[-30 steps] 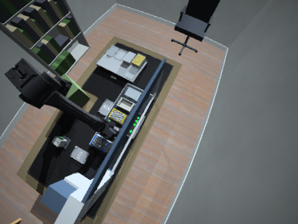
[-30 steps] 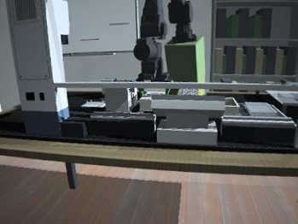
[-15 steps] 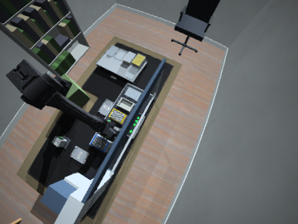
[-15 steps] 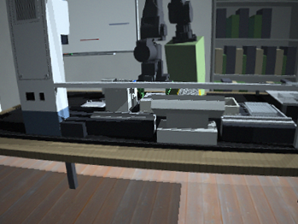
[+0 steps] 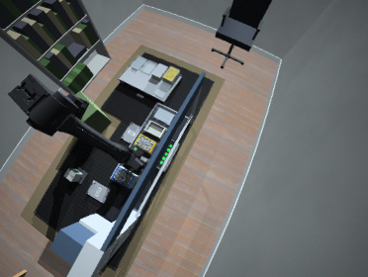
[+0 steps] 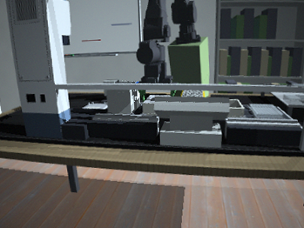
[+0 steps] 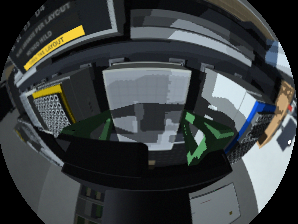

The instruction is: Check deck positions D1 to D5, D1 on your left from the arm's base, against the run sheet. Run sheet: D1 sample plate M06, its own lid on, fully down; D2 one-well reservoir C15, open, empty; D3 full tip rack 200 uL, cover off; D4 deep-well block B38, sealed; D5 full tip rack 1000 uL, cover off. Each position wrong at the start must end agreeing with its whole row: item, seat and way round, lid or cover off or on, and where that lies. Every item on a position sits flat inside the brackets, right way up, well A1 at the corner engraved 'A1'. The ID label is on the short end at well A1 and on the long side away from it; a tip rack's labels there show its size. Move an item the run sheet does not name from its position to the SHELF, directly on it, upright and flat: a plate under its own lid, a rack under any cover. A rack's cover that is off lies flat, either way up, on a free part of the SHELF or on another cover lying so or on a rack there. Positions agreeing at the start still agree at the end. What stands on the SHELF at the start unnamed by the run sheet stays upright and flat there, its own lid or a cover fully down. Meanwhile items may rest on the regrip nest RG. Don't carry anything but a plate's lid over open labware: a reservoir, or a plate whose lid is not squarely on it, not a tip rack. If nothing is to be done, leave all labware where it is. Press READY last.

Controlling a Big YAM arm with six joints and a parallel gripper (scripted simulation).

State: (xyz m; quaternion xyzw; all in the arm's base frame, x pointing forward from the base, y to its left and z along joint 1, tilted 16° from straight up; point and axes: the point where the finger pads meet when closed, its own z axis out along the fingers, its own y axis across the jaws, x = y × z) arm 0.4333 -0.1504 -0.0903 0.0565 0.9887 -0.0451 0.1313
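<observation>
Now: the sealed block 10 mm below my hand. Also, from my hand: reservoir: 30 mm ahead, 250 mm to the left, 20 mm below; then blue tip rack: 20 mm behind, 130 mm to the right, 40 mm above; then yellow tip rack: 10 mm ahead, 120 mm to the left, 10 mm above.
</observation>
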